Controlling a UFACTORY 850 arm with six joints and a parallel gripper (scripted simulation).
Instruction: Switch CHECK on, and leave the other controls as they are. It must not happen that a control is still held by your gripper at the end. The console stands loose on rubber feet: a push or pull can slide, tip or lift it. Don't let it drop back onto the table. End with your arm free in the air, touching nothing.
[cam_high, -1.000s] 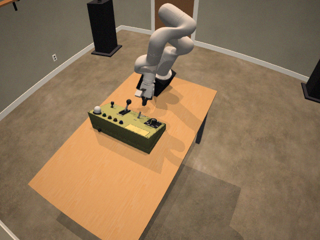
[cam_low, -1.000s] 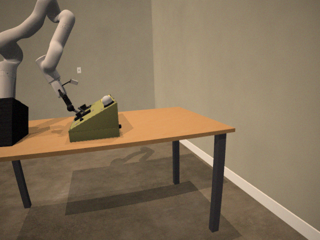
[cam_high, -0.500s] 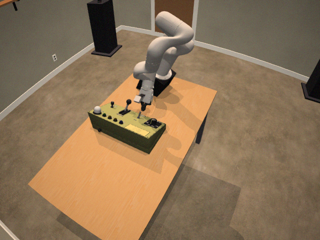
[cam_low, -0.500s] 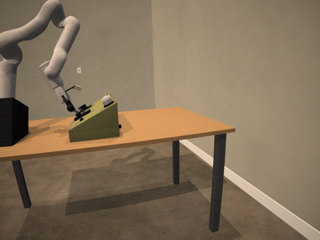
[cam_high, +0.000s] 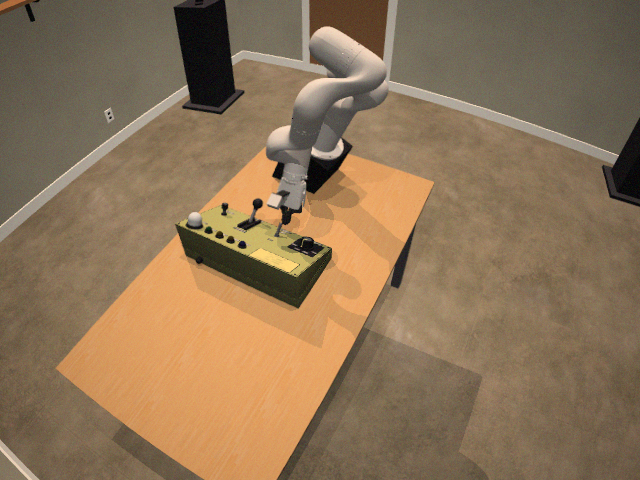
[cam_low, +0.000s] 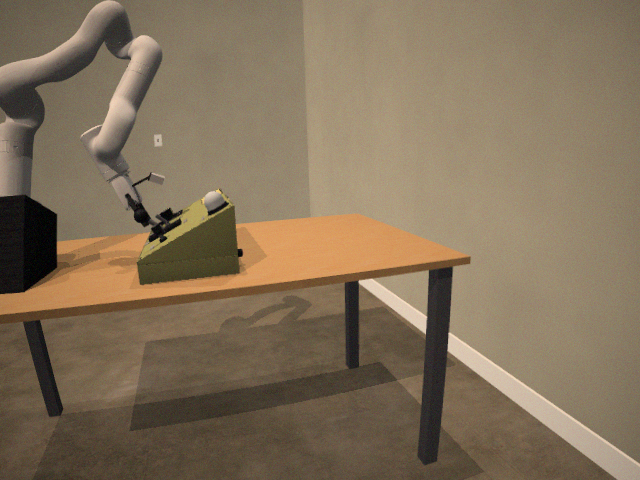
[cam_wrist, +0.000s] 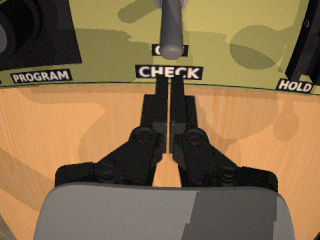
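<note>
Right now my hand is 60 mm short of the check toggle, 10 mm to the left of it and 10 mm above it. The rest, counted from my hand: rotary selector (90 mm ahead, 110 mm to the left); then cycle lever (20 mm ahead, 120 mm to the right); then olive-green console (90 mm ahead, 70 mm to the right, 30 mm below).
</note>
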